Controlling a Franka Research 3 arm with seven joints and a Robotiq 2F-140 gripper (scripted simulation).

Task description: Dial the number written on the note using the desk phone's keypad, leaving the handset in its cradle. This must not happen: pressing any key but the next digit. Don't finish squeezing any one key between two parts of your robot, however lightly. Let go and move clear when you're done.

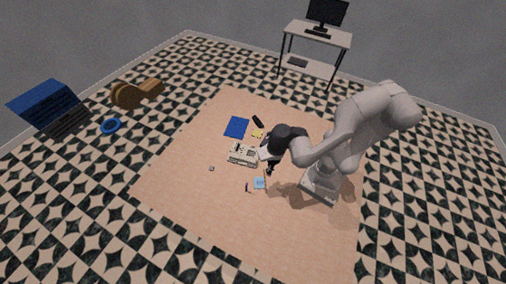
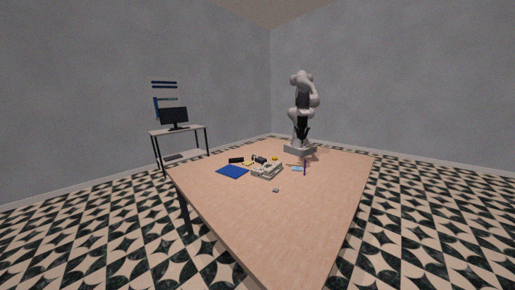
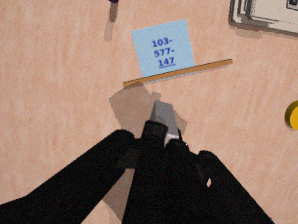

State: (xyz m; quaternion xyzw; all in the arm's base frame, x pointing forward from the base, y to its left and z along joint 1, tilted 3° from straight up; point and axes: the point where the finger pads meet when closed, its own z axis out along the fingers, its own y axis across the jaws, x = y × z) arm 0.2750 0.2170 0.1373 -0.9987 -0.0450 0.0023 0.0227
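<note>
Now: the handset 230 mm ahead of my hand, 70 mm to the right of it and 160 mm below it. Round my hand: pencil (20 mm ahead, 20 mm to the right, 190 mm below); purple pen (90 mm ahead, 100 mm to the left, 140 mm below); yellow disc (30 mm ahead, 260 mm to the right, 190 mm below).
</note>
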